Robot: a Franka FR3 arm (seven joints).
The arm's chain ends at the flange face. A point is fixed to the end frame.
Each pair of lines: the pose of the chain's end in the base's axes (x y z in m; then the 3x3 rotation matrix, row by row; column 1 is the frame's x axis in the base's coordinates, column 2 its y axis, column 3 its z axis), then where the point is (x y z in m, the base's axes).
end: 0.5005 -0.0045 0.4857; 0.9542 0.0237 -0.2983; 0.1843 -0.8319 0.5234; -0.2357 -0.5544 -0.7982
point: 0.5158 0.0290 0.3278
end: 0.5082 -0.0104 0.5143; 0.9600 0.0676 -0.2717; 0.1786 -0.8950 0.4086; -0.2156 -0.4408 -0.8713
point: 0.5302 0.0031 0.3542
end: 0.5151 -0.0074 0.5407; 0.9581 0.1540 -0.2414; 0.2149 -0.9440 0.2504; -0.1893 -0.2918 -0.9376
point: 0.5464 -0.0168 0.3819
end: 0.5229 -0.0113 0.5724; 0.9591 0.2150 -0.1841; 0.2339 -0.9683 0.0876; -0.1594 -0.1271 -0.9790
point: 0.5658 -0.0437 0.4194
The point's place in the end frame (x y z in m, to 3 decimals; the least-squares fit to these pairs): 0.058 0.060 0.139
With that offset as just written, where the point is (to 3 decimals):
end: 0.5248 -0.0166 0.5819; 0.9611 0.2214 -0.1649; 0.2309 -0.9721 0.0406; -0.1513 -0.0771 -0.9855
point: 0.571 -0.056 0.432
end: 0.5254 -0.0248 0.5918; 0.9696 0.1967 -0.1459; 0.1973 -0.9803 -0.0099; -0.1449 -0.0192 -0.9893
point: 0.573 -0.074 0.445
